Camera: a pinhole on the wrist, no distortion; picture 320 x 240 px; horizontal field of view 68.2 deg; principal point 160.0 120.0 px. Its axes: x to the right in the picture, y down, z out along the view. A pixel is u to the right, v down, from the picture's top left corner.
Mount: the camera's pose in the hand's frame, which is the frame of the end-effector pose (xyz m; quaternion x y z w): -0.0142 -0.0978 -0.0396 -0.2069 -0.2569 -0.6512 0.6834
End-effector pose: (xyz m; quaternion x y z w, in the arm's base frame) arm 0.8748 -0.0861 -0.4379 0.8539 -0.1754 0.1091 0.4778
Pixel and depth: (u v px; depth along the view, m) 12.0 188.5 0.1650
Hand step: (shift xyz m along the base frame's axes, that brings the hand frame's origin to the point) -0.0187 -0.0698 0.0605
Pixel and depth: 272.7 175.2 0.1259
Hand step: 0.0336 -0.0532 -0.0993
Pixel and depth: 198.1 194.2 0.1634
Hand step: 0.0298 -0.0895 -0.0582
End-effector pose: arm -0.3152 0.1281 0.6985 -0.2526 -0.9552 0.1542 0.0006
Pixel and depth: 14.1 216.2 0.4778
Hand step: 0.0826 0.3816 -0.2940
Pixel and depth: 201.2 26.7 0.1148
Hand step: 0.0329 -0.0884 -0.0387
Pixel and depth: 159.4 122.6 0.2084
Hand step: 0.0307 -0.0243 -0.1244
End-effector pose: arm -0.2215 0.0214 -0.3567 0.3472 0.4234 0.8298 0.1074
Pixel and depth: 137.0 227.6 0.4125
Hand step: 0.1001 0.1095 0.3305
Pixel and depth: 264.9 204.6 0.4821
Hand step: 0.2346 0.3321 0.2853
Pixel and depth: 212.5 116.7 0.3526
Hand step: 0.2308 0.1209 0.1367
